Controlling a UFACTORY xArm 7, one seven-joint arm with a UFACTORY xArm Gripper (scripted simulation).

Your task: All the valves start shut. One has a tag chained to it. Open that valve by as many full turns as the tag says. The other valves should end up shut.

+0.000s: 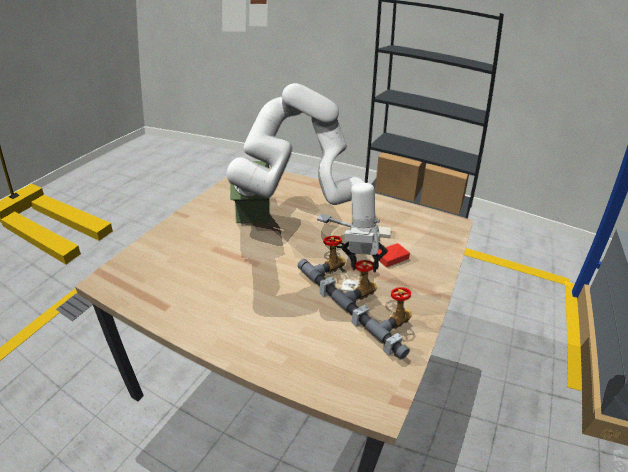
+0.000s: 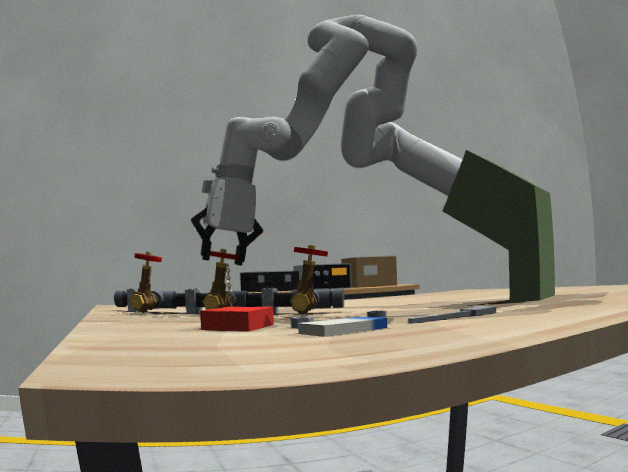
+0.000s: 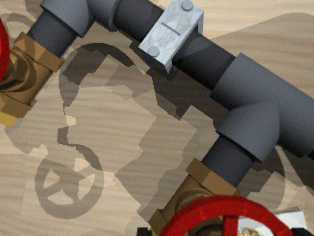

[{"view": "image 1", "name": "my gripper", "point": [364, 269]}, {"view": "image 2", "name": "my gripper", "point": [221, 262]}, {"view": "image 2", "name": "red block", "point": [247, 318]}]
